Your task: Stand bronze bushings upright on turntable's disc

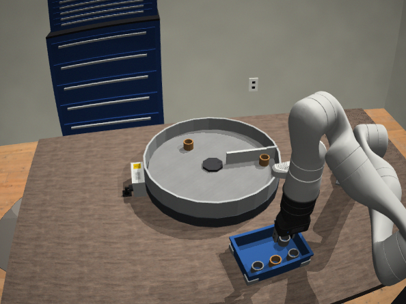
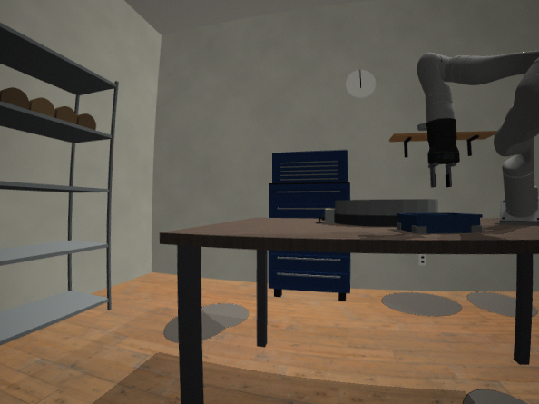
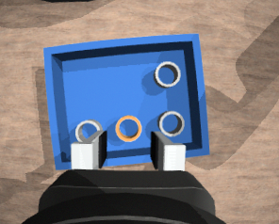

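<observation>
Right now my hand is 40 mm to the left of the blue crate and 120 mm above it. From my hand the other things lie so: turntable: 90 mm ahead, 390 mm to the right, 90 mm below.
</observation>
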